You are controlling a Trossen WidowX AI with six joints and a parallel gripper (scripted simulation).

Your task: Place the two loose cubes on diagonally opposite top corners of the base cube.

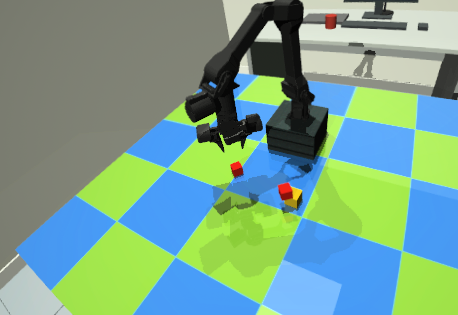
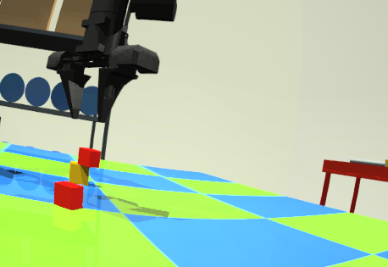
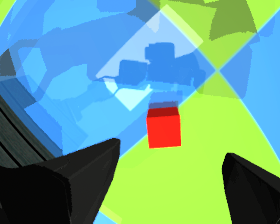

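Right now my gripper tip is 19 cm to the right of the yellow base cube, 11 cm above it and 6 cm short of it.
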